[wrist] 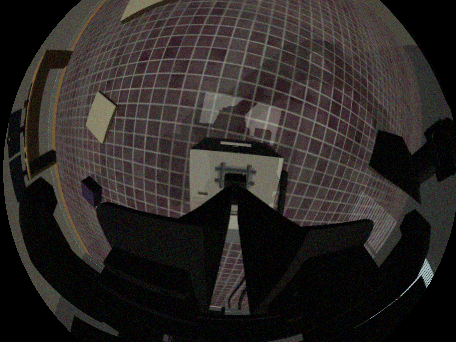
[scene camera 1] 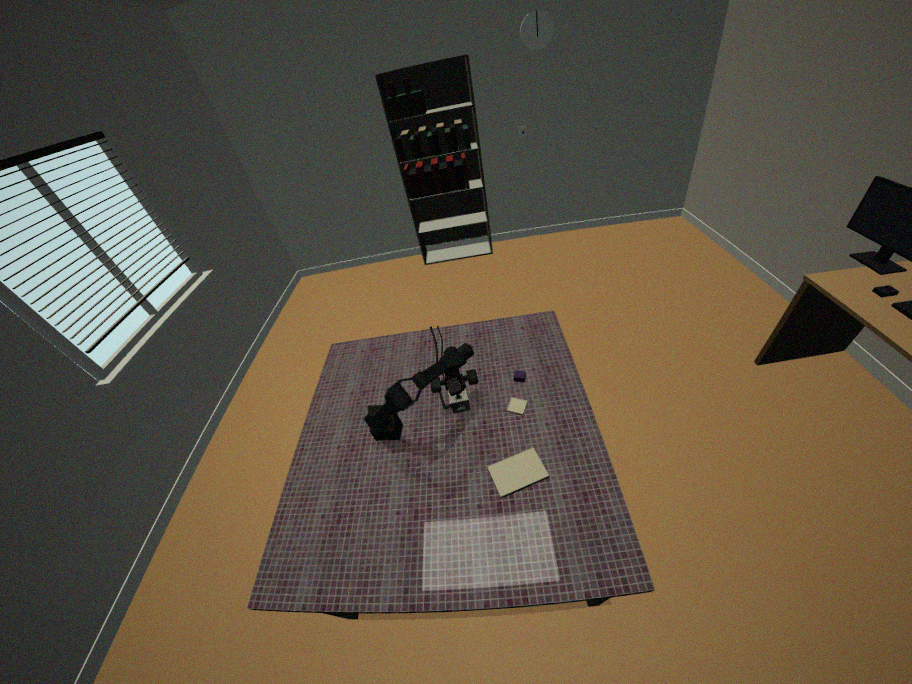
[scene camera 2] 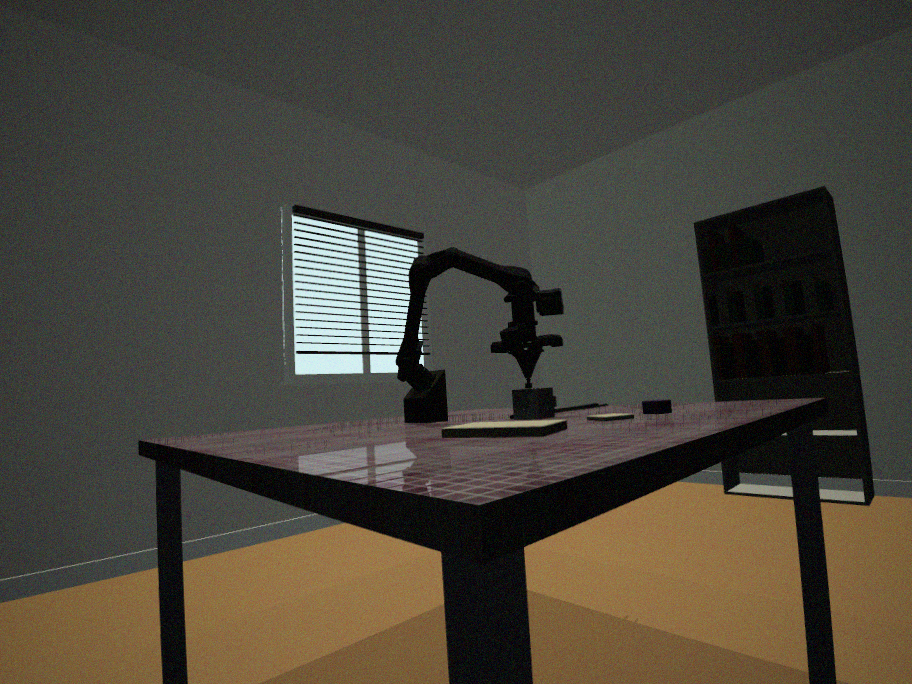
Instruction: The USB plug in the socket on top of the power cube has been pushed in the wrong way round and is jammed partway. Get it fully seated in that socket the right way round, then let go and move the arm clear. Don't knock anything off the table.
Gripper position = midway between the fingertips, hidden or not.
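Observation:
The gripper [scene camera 2: 528, 377] appears in scene camera 2, and the wrist view shows the gripper too [wrist: 235, 194], as does scene camera 1 [scene camera 1: 457, 393]. A small cream pad [wrist: 103, 110] and a large cream slab [scene camera 1: 513, 474] share the scene with it.

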